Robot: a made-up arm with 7 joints.
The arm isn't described. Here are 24 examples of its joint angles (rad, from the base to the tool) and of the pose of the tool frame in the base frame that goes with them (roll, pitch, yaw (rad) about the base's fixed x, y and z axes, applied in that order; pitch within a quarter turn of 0, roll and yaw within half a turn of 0; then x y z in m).
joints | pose
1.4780 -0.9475 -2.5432 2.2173 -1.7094 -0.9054 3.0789 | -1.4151 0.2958 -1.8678 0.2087 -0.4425 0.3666
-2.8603 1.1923 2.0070 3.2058 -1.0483 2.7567 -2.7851 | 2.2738 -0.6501 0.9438 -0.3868 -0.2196 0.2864
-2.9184 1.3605 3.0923 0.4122 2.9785 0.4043 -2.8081 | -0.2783 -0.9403 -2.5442 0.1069 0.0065 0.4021
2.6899 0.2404 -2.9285 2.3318 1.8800 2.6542 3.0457 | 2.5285 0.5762 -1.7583 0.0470 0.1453 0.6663
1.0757 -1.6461 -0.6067 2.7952 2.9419 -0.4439 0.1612 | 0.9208 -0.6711 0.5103 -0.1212 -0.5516 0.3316
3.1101 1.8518 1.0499 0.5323 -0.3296 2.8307 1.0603 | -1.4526 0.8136 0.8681 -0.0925 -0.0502 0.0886
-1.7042 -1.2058 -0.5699 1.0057 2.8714 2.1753 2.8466 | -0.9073 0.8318 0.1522 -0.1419 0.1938 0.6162
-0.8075 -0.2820 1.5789 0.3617 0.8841 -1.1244 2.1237 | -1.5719 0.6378 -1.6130 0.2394 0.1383 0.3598
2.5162 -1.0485 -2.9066 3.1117 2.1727 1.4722 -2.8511 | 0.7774 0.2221 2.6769 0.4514 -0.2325 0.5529
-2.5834 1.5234 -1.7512 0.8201 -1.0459 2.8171 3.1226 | -1.3378 0.8494 -2.9648 -0.2132 0.0374 0.3366
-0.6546 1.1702 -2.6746 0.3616 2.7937 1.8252 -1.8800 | 0.4193 -0.6855 0.7499 -0.1519 -0.1244 0.4757
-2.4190 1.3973 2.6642 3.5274 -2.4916 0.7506 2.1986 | -2.6897 0.5080 1.5216 -0.5007 -0.3653 0.1733
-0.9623 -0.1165 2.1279 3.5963 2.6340 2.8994 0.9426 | 2.9616 0.0077 2.8913 -0.1290 -0.0731 0.5307
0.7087 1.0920 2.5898 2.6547 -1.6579 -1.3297 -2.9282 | 0.3830 -0.7637 1.5423 0.2838 0.1661 0.5424
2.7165 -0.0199 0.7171 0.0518 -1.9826 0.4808 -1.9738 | -2.6376 -0.1435 1.0564 -0.1130 -0.0585 0.0983
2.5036 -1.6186 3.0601 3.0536 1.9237 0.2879 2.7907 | 1.6252 0.0536 1.2061 0.4843 -0.4284 0.1071
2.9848 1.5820 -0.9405 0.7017 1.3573 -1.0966 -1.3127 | 1.0529 0.4472 2.4924 -0.1271 0.3152 0.1545
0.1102 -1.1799 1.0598 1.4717 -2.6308 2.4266 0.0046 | -1.2084 -1.0064 2.2607 -0.3475 0.1749 0.5448
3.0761 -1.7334 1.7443 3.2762 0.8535 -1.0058 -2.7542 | -0.3550 0.8037 0.1828 0.4920 0.0624 0.2446
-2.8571 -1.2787 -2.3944 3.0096 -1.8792 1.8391 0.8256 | 2.2399 -0.7955 -0.3449 0.5804 0.0754 0.2709
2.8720 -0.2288 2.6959 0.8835 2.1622 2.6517 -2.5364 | 0.4547 -0.4472 -2.4876 0.3331 -0.1109 0.3862
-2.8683 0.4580 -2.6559 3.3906 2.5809 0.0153 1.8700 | -0.7009 0.0478 2.0775 -0.2354 -0.1107 0.7601
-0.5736 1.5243 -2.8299 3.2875 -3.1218 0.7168 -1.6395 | 2.3696 -0.2835 1.0622 0.5507 -0.3362 0.1735
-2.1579 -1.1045 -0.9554 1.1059 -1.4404 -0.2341 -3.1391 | -0.8798 0.8106 2.3805 -0.1874 0.1619 0.5610
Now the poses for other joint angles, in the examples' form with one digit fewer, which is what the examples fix.
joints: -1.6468 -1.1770 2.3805 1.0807 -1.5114 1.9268 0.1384
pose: 0.150 0.510 -0.259 0.343 0.200 0.136
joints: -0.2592 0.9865 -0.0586 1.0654 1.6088 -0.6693 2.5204
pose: -2.746 0.617 1.963 0.276 -0.240 0.041
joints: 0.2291 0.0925 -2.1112 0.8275 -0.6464 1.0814 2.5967
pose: -2.789 -0.556 2.069 -0.133 -0.308 0.245
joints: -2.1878 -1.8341 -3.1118 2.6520 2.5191 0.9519 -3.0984
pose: 1.302 -1.186 -3.022 0.314 0.493 -0.129
